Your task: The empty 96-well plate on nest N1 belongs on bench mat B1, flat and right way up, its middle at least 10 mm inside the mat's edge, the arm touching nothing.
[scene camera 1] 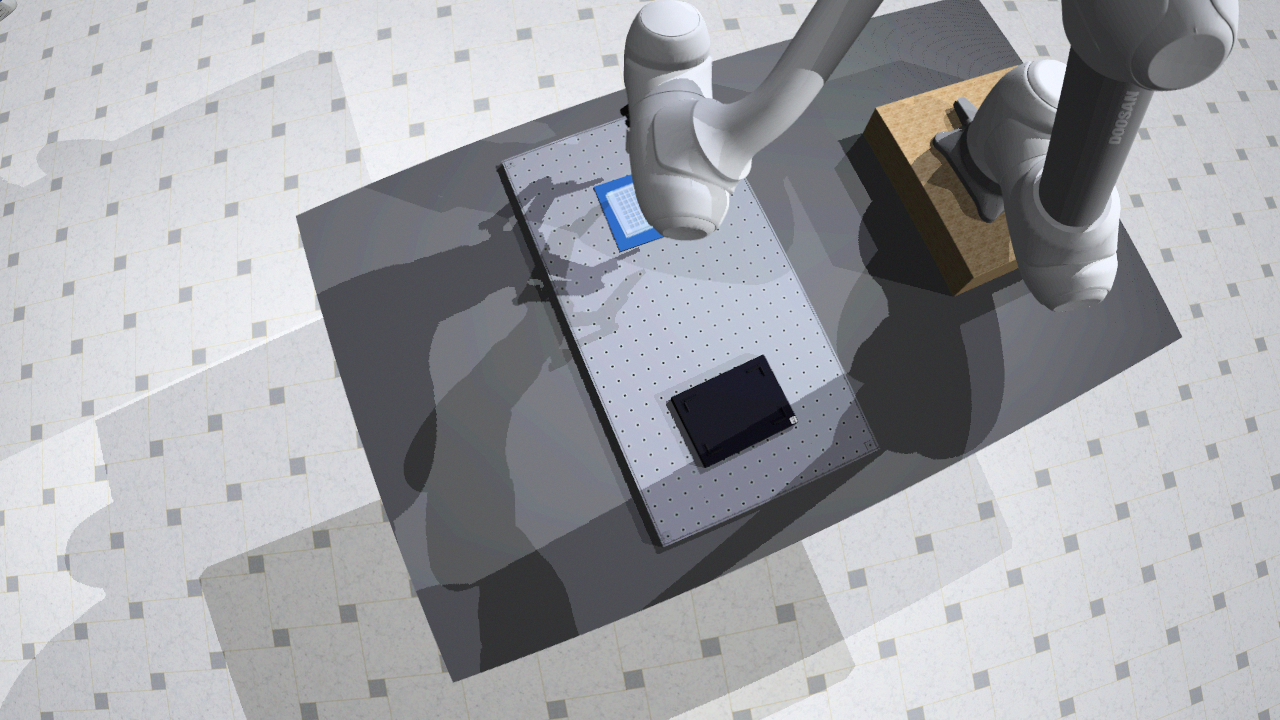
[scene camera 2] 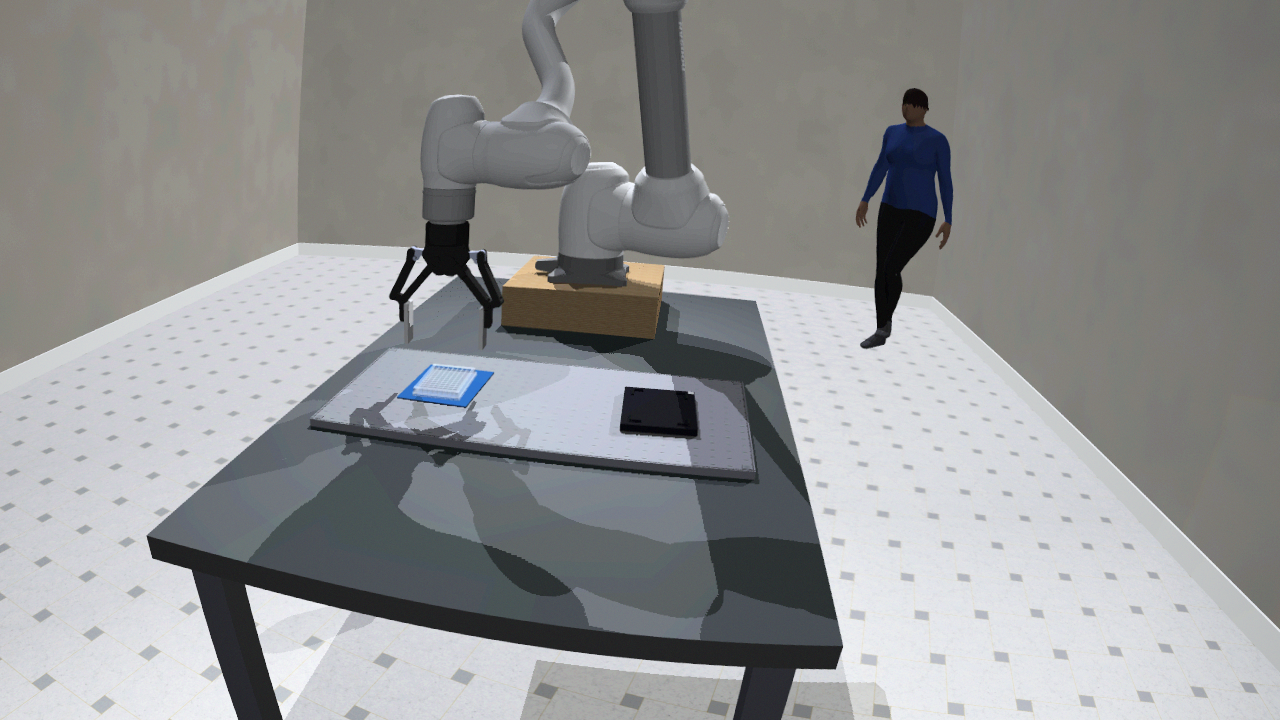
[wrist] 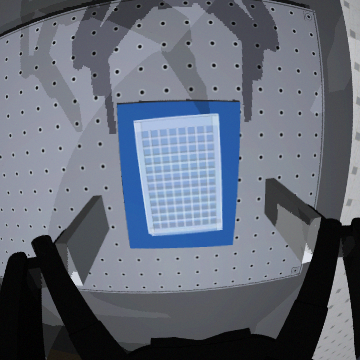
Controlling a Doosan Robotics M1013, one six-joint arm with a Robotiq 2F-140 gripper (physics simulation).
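Pixels of known places: gripper, fingertip midpoint: (scene camera 2: pixel 444 344) (wrist: pixel 185 205); arm's base, origin of the base link: (scene camera 1: pixel 994 164) (scene camera 2: pixel 589 275).
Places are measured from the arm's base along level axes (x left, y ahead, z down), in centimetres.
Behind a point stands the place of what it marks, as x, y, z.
The clear 96-well plate (scene camera 1: pixel 626 211) @(-20.2, 62.0, 6.5) (scene camera 2: pixel 445 382) @(-19.9, 59.2, 6.6) (wrist: pixel 179 175) @(-20.3, 57.8, 6.4) lies flat on the blue bench mat B1 (scene camera 1: pixel 630 241) @(-15.6, 63.5, 7.8) (scene camera 2: pixel 481 380) @(-14.6, 53.6, 7.8) (wrist: pixel 230 150) @(-26.0, 59.5, 7.8), wells up. It is turned slightly relative to the mat, with blue showing on all four sides in the wrist view. My gripper (scene camera 2: pixel 445 342) @(-20.5, 57.3, 0.3) (wrist: pixel 185 205) @(-20.5, 57.3, 0.3) is open and empty, above the plate, its fingers apart from it on either side. In scene camera 1 the arm hides the gripper and part of the plate and mat. The black nest N1 (scene camera 1: pixel 733 410) @(16.7, 61.7, 6.9) (scene camera 2: pixel 658 410) @(16.6, 62.9, 6.9) holds no plate.
Mat and nest are on a perforated light-grey board (scene camera 1: pixel 680 313) @(-1.0, 61.8, 8.0) (scene camera 2: pixel 554 420) @(0.3, 67.6, 8.0) (wrist: pixel 280 115) @(-32.2, 63.0, 8.0) on the dark table (scene camera 1: pixel 375 358) @(-16.2, 109.4, 9.3) (scene camera 2: pixel 447 519) @(-9.8, 98.6, 9.3). The arm's base stands on a wooden block (scene camera 1: pixel 921 197) @(-0.6, 15.9, 2.4) (scene camera 2: pixel 581 310) @(-0.2, 15.9, 4.3). A person in a blue top (scene camera 2: pixel 917 170) is on the floor beyond the table.
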